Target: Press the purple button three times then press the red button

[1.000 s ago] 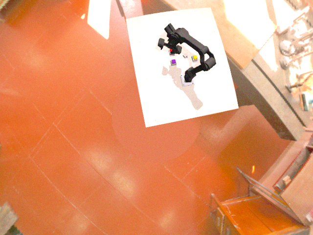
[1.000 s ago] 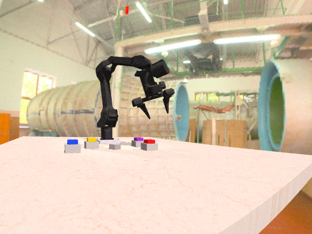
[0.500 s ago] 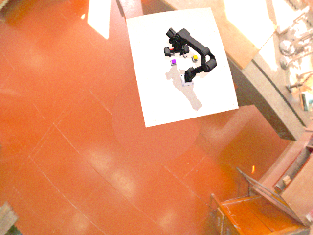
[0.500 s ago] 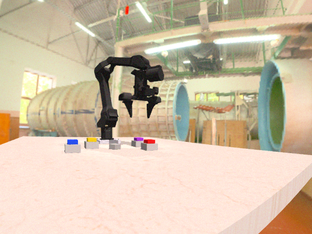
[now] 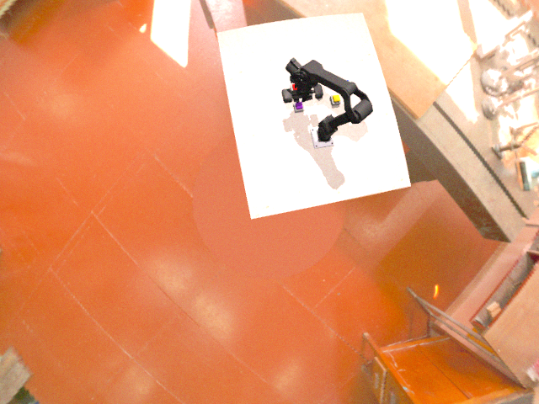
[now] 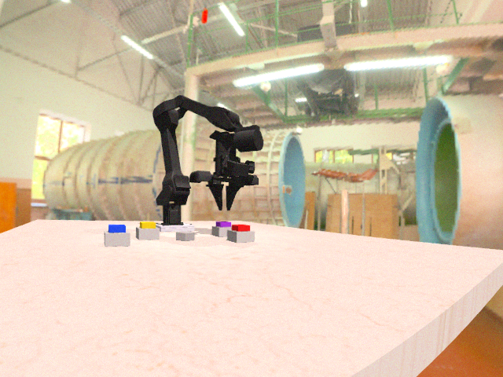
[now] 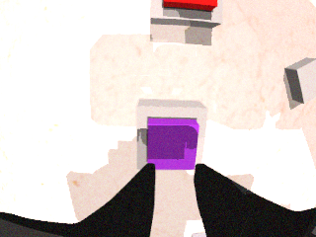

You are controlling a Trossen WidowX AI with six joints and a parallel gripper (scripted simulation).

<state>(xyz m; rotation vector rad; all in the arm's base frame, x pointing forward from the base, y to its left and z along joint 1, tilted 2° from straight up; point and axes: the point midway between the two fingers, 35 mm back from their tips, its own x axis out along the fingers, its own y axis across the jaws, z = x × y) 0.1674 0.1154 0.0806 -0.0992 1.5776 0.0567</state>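
The purple button lies 4 cm below my gripper tip. From my gripper tip the other things lie so: small grey block 6 cm ahead, 12 cm to the right, 6 cm below; then red button 11 cm ahead, 4 cm below; then yellow button 3 cm ahead, 21 cm to the right, 4 cm below.
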